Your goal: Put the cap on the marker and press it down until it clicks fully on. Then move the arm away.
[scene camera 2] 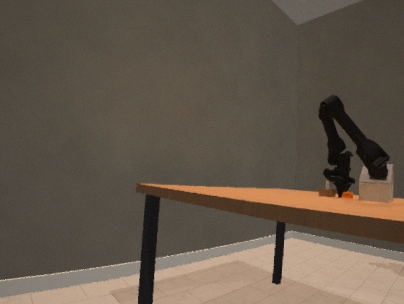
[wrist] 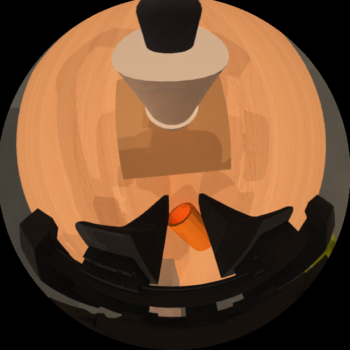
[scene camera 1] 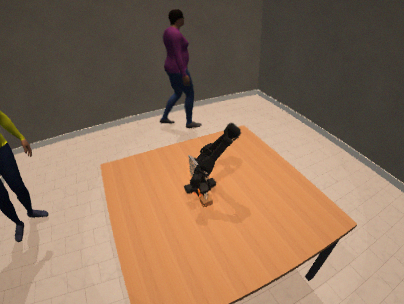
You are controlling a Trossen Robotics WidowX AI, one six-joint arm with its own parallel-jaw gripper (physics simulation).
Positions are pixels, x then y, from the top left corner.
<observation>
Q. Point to an orange cap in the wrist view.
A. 185, 220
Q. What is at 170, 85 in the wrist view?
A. A marker.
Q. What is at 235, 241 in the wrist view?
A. My gripper.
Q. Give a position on a brown block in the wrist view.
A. At 145, 150
</observation>
